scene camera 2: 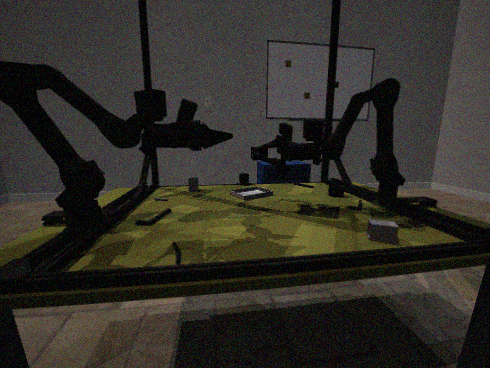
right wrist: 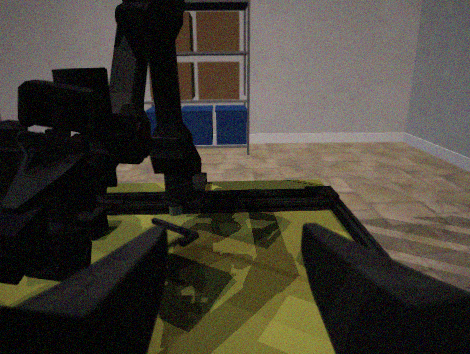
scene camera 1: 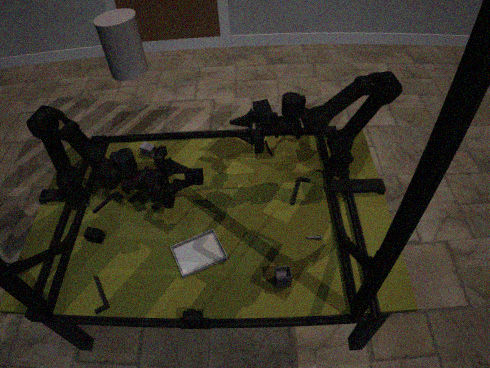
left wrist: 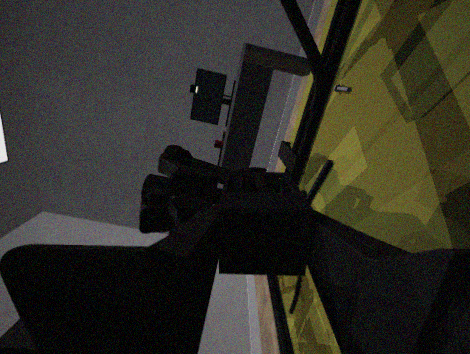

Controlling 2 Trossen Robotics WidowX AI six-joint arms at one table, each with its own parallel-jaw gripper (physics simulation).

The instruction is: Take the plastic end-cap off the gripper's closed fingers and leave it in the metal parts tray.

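Frame: origin at the left arm's base, x down, y back, z left, level; centimetres.
Seen in the pictures: left gripper, fingertip midpoint: [scene camera 2: 259,153] [right wrist: 9,236] [scene camera 1: 194,176] [left wrist: 258,213]; right gripper, fingertip midpoint: [scene camera 2: 231,136] [right wrist: 235,237] [scene camera 1: 229,127]; left arm's base, link origin: [scene camera 2: 386,199] [right wrist: 179,198] [scene camera 1: 77,200]; right arm's base, link origin: [scene camera 2: 84,225] [scene camera 1: 338,167].
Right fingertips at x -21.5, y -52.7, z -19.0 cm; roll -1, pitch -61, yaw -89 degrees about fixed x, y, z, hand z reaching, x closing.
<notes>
Pixels of each thing's top centre, then the offset from my right fingertips to it.
- end-cap, top centre: [left wrist: 216,206] [right wrist: 2,206] [scene camera 1: 193,171] [scene camera 2: 259,146] dx +3.1, dy +16.2, dz -8.0 cm
- metal parts tray, top centre: [scene camera 1: 198,251] [scene camera 2: 251,190] dx +21.7, dy +23.6, dz -21.0 cm
- small grey cup, top centre: [scene camera 1: 283,272] [scene camera 2: 193,178] dx +17.6, dy +6.9, dz -41.3 cm
- bolt, top centre: [left wrist: 337,87] [scene camera 1: 315,235] dx +21.7, dy -9.2, dz -34.3 cm
- black block, top centre: [right wrist: 90,213] [scene camera 1: 92,231] [scene camera 2: 336,186] dx +19.6, dy +50.6, dz +1.0 cm
- pale block, top centre: [scene camera 2: 382,222] [scene camera 1: 147,146] dx +19.4, dy +22.0, dz +29.0 cm
The end-cap [scene camera 1: 194,176] [scene camera 2: 258,153] [left wrist: 263,241] is a dark box-like piece. My left gripper [scene camera 1: 186,178] [scene camera 2: 266,152] [left wrist: 258,213] is shut on it and holds it above the table, behind the tray in scene camera 1. My right gripper [scene camera 1: 235,121] [scene camera 2: 231,135] [right wrist: 235,237] is open and empty, raised above the table's back edge in scene camera 1, apart from the end-cap. The metal parts tray [scene camera 1: 192,257] [scene camera 2: 256,197] is a shallow pale rectangle with a thin rim near the middle of the table. Nothing shows in it.
A small grey cup [scene camera 1: 282,276] [scene camera 2: 193,184] and a bolt [scene camera 1: 314,237] lie right of the tray in scene camera 1. L-shaped tools [scene camera 1: 295,192] [scene camera 1: 102,295] lie around. A black block [scene camera 1: 94,234] lies left, a pale block [scene camera 1: 147,147] [scene camera 2: 383,231] behind the left gripper. Dark rails [scene camera 1: 145,321] edge the table.
</notes>
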